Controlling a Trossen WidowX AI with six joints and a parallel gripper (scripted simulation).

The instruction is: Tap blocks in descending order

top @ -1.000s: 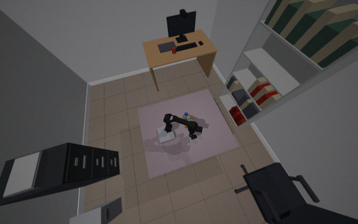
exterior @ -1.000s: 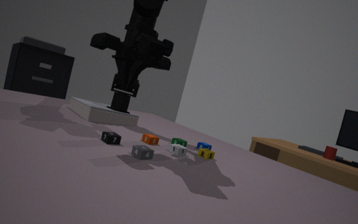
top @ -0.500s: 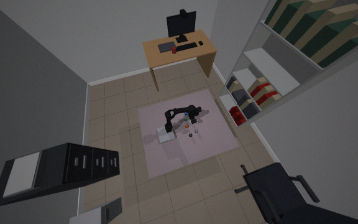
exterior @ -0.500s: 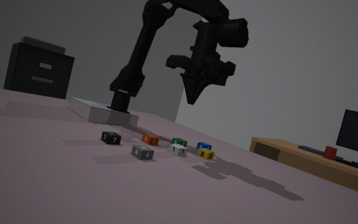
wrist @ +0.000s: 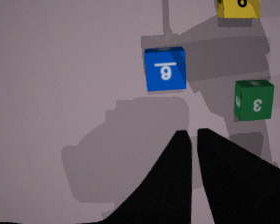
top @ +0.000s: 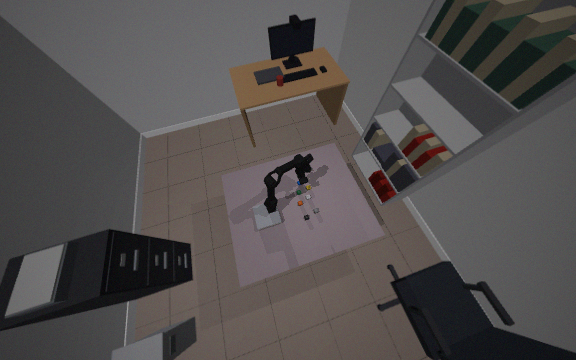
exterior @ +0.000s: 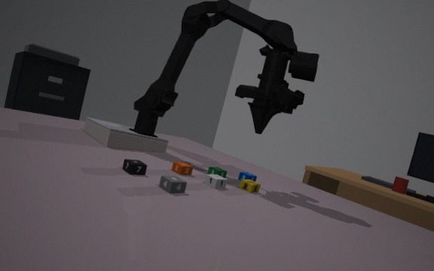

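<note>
Now: gripper tip 12 cm above the blue block. From my gripper tip the other things lie so: yellow block 12 cm below, 6 cm to the right, 6 cm ahead; then green block 12 cm below, 8 cm to the right, 3 cm behind; then white 1 block 14 cm to the right, 12 cm below, 3 cm ahead.
</note>
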